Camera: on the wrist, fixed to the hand. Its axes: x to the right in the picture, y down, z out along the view.
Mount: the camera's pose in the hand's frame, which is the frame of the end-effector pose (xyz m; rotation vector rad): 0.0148 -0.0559 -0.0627 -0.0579 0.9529 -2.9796
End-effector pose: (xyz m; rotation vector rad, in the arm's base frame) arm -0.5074 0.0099 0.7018 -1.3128 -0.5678 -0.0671
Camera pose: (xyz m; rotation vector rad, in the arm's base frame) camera -0.4924 -0.0594 0.7492 0.7319 -1.0528 -2.7721
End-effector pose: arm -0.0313 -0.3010 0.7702 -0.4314 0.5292 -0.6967
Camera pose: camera -0.0858 -0.3622 0.7464 0.4004 -0.2016 2.2874
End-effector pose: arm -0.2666 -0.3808 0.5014 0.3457 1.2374 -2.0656
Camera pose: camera -0.3228 -0.3167 0.4987 0.4499 -0.5184 0.5926
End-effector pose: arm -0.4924 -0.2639 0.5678 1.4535 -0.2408 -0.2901
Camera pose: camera -0.4602 -0.2154 0.5055 -0.4050 -2.5593 1.4937
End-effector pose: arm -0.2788 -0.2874 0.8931 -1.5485 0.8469 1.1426
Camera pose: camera -0.2070 -0.3329 0.9000 -1.2788 -1.2115 -1.7176
